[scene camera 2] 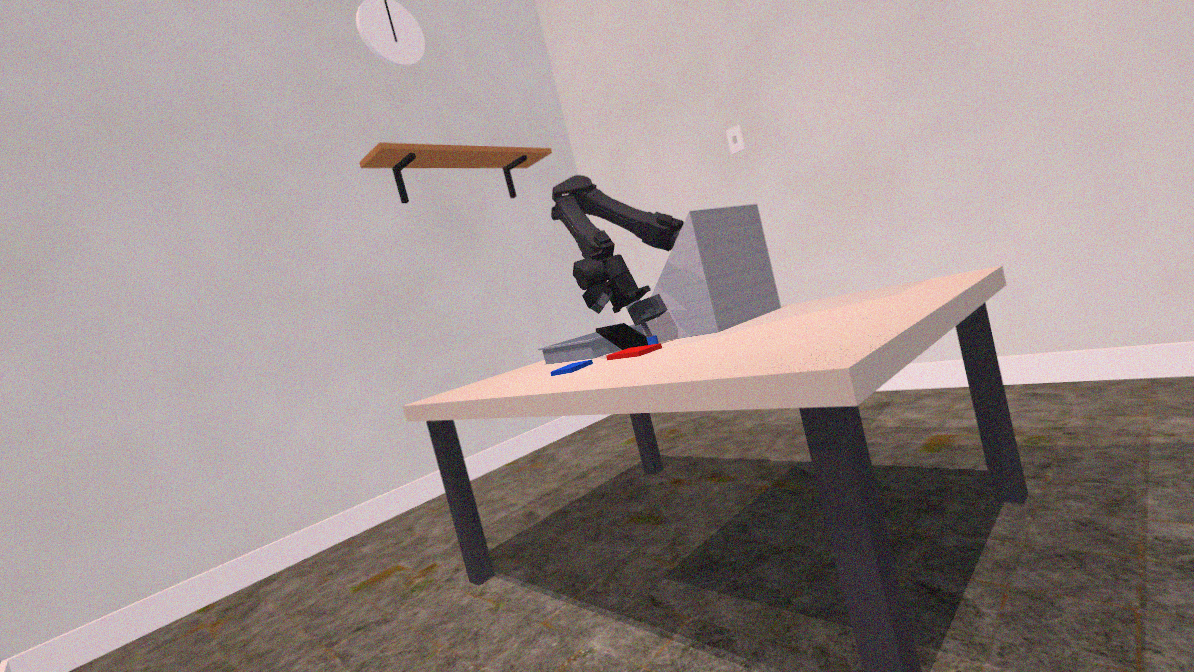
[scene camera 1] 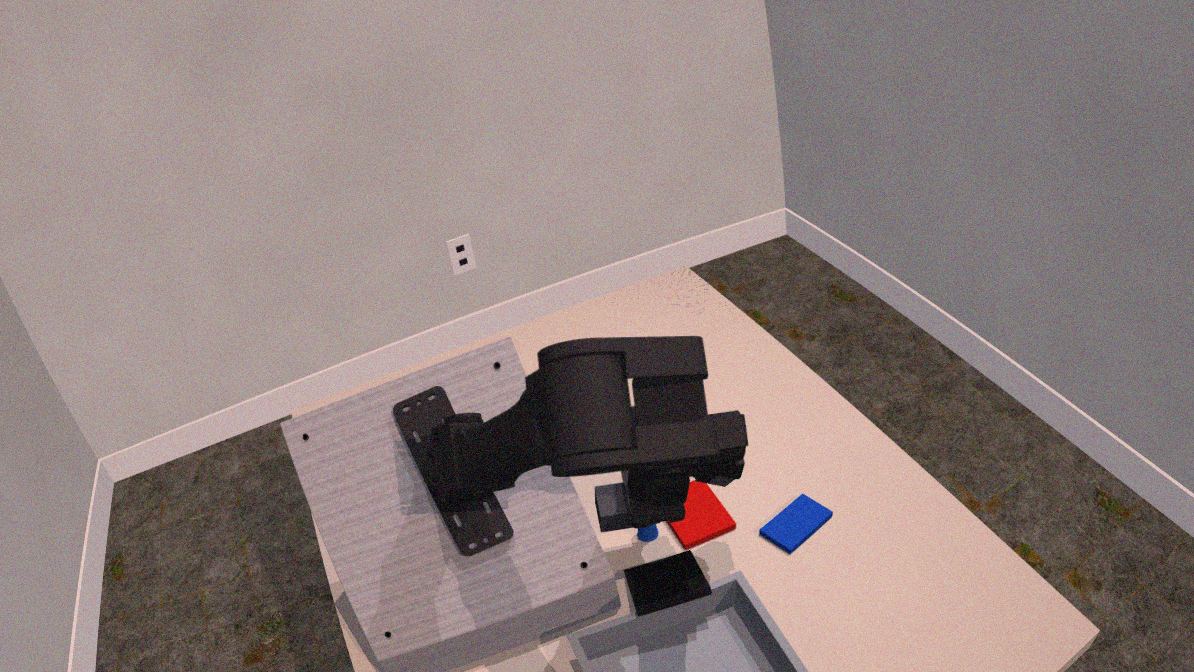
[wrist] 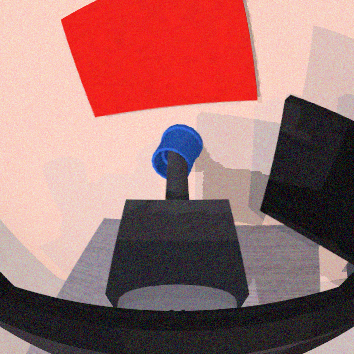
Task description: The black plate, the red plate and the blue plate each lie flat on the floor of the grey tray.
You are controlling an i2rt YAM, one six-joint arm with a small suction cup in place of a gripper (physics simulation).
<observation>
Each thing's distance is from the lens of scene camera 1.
my suction cup (scene camera 1: pixel 651 533): 108 cm
black plate (scene camera 1: pixel 677 579): 97 cm
blue plate (scene camera 1: pixel 803 517): 108 cm
The marked spots on the black plate and the blue plate are 21 cm apart.
</observation>
